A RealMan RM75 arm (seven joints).
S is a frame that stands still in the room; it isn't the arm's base.
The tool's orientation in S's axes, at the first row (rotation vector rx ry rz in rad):
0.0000, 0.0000, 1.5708
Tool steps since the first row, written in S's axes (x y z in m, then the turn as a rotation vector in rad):
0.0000, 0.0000, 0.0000, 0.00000, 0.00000, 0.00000
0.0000, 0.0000, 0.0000, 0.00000, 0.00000, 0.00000
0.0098, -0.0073, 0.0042, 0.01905, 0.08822, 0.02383
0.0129, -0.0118, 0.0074, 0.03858, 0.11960, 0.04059
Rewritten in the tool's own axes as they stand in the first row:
0.0000, 0.0000, 0.0000, 0.00000, 0.00000, 0.00000
0.0000, 0.0000, 0.0000, 0.00000, 0.00000, 0.00000
-0.0073, -0.0098, 0.0042, 0.08822, -0.01905, 0.02383
-0.0118, -0.0129, 0.0074, 0.11960, -0.03858, 0.04059

